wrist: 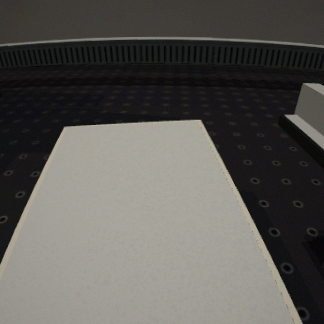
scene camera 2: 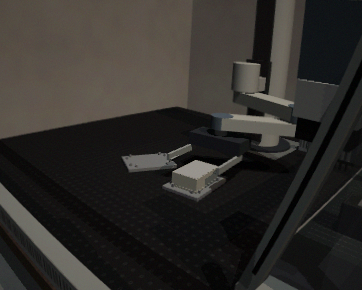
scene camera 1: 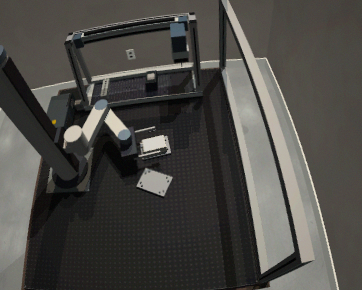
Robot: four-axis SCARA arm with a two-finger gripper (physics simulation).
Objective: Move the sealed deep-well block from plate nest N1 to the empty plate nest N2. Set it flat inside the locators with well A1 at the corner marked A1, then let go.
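Frame: origin at the arm's base, x ahead, y left, z up, level; centimetres.
Seen in the pictures: gripper, fingertip midpoint: (wrist: 128, 107) (scene camera 2: 191, 164) (scene camera 1: 157, 139); arm's base at its link origin: (scene camera 2: 260, 145) (scene camera 1: 70, 171).
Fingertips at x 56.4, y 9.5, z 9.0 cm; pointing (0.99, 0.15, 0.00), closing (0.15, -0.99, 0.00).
Pixels of each thing's middle, then the offset from my fingertips to it. "pt": a spot on its surface instead.
- sealed deep-well block at the middle of its body: (wrist: 136, 225) (scene camera 2: 195, 175) (scene camera 1: 154, 145) dx -2.7, dy -0.4, dz -4.5 cm
- plate nest N1 at a spot on its surface: (scene camera 2: 173, 189) pt dx +5.6, dy -1.3, dz -6.7 cm
- empty plate nest N2 at the middle of its body: (scene camera 2: 148, 160) (scene camera 1: 154, 181) dx -3.4, dy -22.2, dz -6.7 cm
- gantry frame at a spot on its surface: (scene camera 1: 196, 60) pt dx +26.5, dy +41.8, dz +18.6 cm
- blue-grey head at a spot on its surface: (scene camera 1: 178, 40) pt dx +17.3, dy +37.0, dz +38.3 cm
- small box at a spot on its surface: (scene camera 1: 151, 77) pt dx -3.0, dy +46.9, dz +4.4 cm
- white strip at a spot on its surface: (scene camera 1: 104, 87) pt dx -36.0, dy +46.9, dz +1.8 cm
The sealed deep-well block (scene camera 1: 155, 144) (scene camera 2: 196, 171) (wrist: 140, 215) is a pale box with a flat top. It sits on plate nest N1 (scene camera 1: 168, 152) (scene camera 2: 173, 189), a light plate with small locators, and looks level. The empty plate nest N2 (scene camera 1: 155, 182) (scene camera 2: 149, 161) lies beside it, turned at an angle. My gripper (scene camera 1: 157, 141) (scene camera 2: 193, 164) is open and empty. Its two fingers stand wide apart, with a gap to the block; their exact height is hard to tell. One finger also shows at the right of the wrist view. The A1 mark and well A1 cannot be made out.
A gantry frame (scene camera 1: 196, 60) with a blue-grey head (scene camera 1: 178, 40) stands at the back. A small box (scene camera 1: 151, 77) and a white strip (scene camera 1: 104, 87) are under it. A long pale rail (scene camera 1: 277, 130) runs along the right side. The arm's dark column (scene camera 1: 31, 120) stands at the left.
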